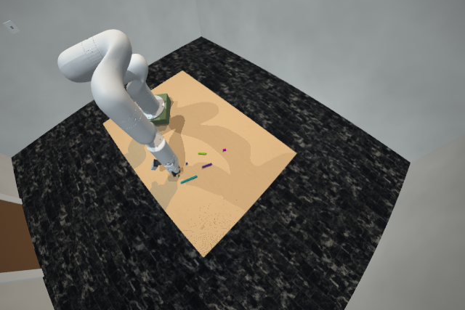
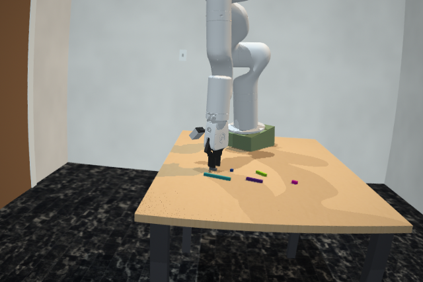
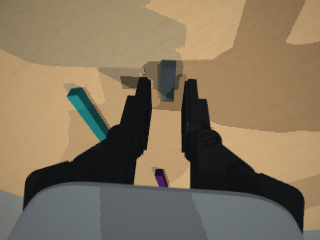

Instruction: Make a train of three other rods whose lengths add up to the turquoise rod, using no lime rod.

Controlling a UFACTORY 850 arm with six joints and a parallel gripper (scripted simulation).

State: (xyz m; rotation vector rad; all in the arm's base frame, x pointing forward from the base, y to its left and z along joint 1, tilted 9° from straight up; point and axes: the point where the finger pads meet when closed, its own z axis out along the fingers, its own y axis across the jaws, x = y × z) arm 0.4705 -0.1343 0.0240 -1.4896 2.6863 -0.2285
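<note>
Now: the grey rod 30 mm below my hand. The rest, counted from my hand: purple rod (150 mm to the left, 100 mm ahead, 30 mm below); then turquoise rod (90 mm ahead, 30 mm below, 20 mm to the left); then blue rod (70 mm to the left, 30 mm below).
</note>
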